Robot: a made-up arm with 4 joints.
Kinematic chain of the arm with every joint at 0, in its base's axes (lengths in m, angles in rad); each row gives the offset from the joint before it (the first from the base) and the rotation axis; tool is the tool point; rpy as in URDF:
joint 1: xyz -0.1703 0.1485 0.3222 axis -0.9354 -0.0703 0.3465
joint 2: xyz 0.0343 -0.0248 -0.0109 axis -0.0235 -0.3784 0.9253
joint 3: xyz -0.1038 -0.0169 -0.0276 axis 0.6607 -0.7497 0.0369
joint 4: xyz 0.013 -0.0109 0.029 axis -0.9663 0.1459 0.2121
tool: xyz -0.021 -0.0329 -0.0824 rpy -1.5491 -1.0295 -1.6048
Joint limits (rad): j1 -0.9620..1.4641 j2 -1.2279..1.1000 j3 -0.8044..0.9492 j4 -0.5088..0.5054
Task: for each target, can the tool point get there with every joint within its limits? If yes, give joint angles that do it. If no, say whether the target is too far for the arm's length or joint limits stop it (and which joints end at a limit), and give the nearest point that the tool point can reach.
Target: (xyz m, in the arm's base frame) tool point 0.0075 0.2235 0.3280
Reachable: no: joint limits stop it (at a limit: joint 1, joint 2, joint 3, joint 4) | nearest point -0.1438 0.2174 0.3378 | short by 0.152 m
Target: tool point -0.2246 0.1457 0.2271
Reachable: yes | joints -0.2281 -0.1820 0.6854 -0.1852
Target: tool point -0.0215 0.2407 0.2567
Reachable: no: joint limits stop it (at a limit: joint 2, joint 3, joint 4) | nearest point -0.1553 0.2210 0.3075 | short by 0.144 m
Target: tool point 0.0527 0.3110 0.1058
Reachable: no: too far | nearest point -0.1187 0.1560 0.1669 | short by 0.239 m
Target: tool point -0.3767 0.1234 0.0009
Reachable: no: too far | nearest point -0.2443 0.1344 0.1628 | short by 0.209 m
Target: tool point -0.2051 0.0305 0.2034
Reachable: yes | joints -0.2015 0.4285 0.0445 0.2687
